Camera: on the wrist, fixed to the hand. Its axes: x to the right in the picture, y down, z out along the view.
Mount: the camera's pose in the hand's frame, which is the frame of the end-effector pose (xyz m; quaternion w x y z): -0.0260 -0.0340 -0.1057 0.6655 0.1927 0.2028 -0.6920
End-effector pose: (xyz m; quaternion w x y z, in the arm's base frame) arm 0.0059 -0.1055 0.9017 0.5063 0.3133 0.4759 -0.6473
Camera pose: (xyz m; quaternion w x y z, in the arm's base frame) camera -0.0270 0.0036 0.8979 0.2679 -0.1080 -0.5115 0.8093
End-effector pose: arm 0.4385 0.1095 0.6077 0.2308 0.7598 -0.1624 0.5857
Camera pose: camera 0.3631 0.1947 0.5991 0.4454 0.5437 0.5774 0.4155
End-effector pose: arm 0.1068 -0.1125 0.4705 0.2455 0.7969 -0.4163 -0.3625
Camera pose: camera 0.1958 -0.0630 0.5218 0.1566 -0.9392 -0.2543 0.1693
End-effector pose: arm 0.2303 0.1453 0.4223 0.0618 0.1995 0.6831 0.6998
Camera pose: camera 0.2093 0.0395 0.3853 0.3484 -0.4700 0.7400 0.3318
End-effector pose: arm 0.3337 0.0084 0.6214 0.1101 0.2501 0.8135 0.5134
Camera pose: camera 0.2997 -0.0994 0.6365 0.2154 -0.4794 0.8357 0.1594
